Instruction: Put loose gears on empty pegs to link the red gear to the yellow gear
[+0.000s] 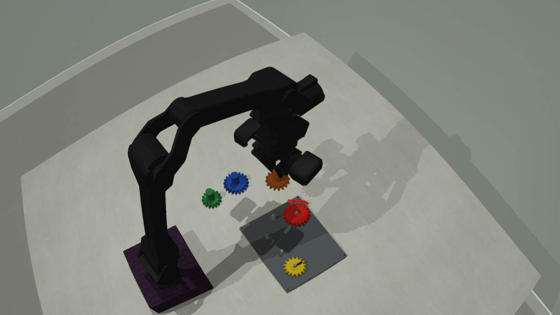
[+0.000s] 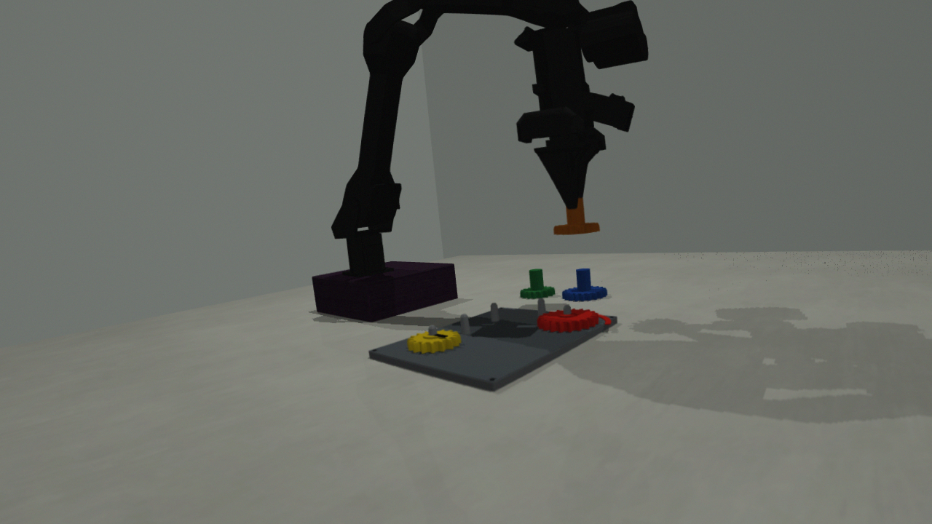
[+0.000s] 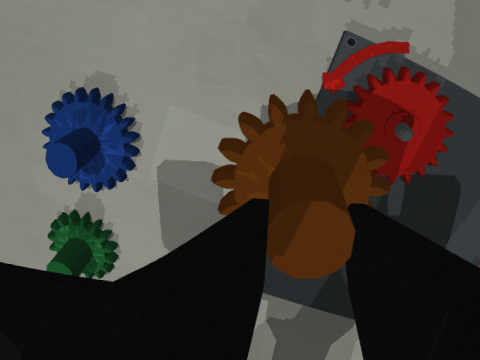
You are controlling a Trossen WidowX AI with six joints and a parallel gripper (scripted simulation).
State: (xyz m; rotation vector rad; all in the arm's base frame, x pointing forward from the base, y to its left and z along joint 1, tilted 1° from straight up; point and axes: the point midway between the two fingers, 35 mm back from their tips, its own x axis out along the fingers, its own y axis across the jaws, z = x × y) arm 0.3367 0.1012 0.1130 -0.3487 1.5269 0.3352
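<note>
The red gear is 11 cm below my gripper tip, 5 cm to the right of it and 2 cm ahead of it. The rest, counted from my gripper tip: orange gear (1 cm below); then blue gear (11 cm below, 10 cm to the left, 7 cm behind); then red arrow (12 cm below, 4 cm ahead, 2 cm to the right).
</note>
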